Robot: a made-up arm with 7 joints. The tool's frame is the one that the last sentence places.
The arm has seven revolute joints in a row. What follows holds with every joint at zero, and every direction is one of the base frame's.
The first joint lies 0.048 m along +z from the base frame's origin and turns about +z.
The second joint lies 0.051 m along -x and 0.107 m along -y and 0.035 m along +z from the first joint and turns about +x.
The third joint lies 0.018 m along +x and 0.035 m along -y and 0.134 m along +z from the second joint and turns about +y.
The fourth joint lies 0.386 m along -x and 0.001 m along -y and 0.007 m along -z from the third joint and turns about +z.
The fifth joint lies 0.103 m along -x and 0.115 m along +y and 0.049 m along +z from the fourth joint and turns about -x.
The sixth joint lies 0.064 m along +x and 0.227 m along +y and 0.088 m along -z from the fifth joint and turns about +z.
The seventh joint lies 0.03 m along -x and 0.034 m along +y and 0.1 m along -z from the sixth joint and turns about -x.
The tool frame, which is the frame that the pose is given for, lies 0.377 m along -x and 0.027 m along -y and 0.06 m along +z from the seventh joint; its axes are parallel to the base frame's.
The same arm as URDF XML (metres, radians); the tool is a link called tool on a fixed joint. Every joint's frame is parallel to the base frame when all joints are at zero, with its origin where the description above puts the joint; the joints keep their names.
<robot name="arm">
<joint name="tool_fixed" type="fixed"><parent link="link7"/><child link="tool"/><origin xyz="-0.377 -0.027 0.06"/></joint>
<joint name="joint 7" type="continuous"><parent link="link6"/><child link="link7"/><origin xyz="-0.03 0.034 -0.1"/><axis xyz="-1 0 0"/></joint>
<joint name="joint 6" type="continuous"><parent link="link5"/><child link="link6"/><origin xyz="0.064 0.227 -0.088"/><axis xyz="0 0 1"/></joint>
<joint name="joint 5" type="continuous"><parent link="link4"/><child link="link5"/><origin xyz="-0.103 0.115 0.049"/><axis xyz="-1 0 0"/></joint>
<joint name="joint 4" type="continuous"><parent link="link3"/><child link="link4"/><origin xyz="-0.386 -0.001 -0.007"/><axis xyz="0 0 1"/></joint>
<joint name="joint 3" type="continuous"><parent link="link2"/><child link="link3"/><origin xyz="0.018 -0.035 0.134"/><axis xyz="0 1 0"/></joint>
<joint name="joint 2" type="continuous"><parent link="link1"/><child link="link2"/><origin xyz="-0.051 -0.107 0.035"/><axis xyz="1 0 0"/></joint>
<joint name="joint 1" type="continuous"><parent link="base_link"/><child link="link1"/><origin xyz="0 0 0.048"/><axis xyz="0 0 1"/></joint>
<link name="base_link"/>
<link name="link1"/>
<link name="link2"/>
<link name="link3"/>
<link name="link4"/>
<link name="link5"/>
<link name="link6"/>
<link name="link7"/>
<link name="tool"/>
</robot>

